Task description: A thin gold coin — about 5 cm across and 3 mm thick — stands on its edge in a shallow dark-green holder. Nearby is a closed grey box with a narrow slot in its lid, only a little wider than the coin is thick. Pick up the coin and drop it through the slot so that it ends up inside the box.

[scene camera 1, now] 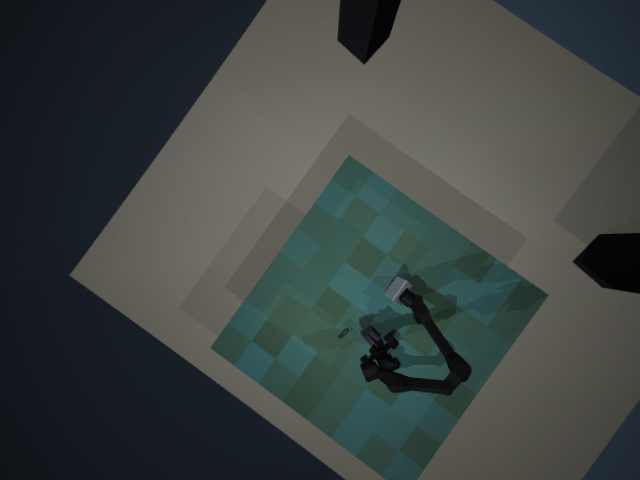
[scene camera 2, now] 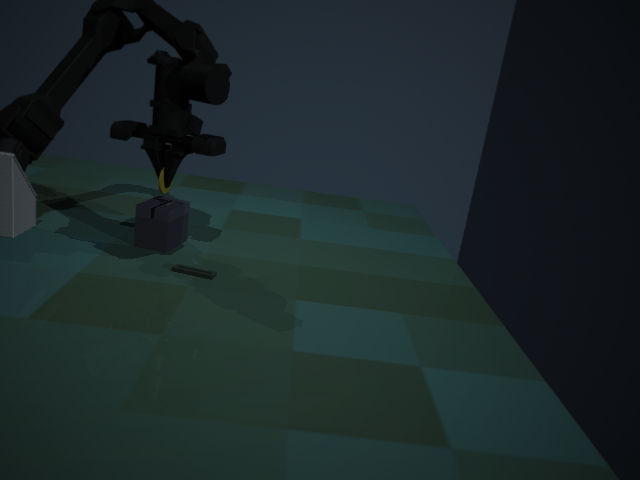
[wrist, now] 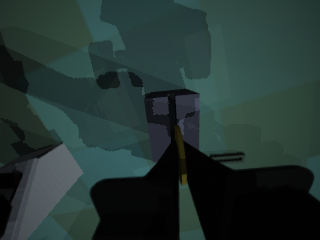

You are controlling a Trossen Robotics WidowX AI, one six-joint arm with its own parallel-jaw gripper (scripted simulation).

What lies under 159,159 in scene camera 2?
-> My gripper.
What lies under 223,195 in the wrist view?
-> My gripper.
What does my gripper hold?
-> A gold coin.
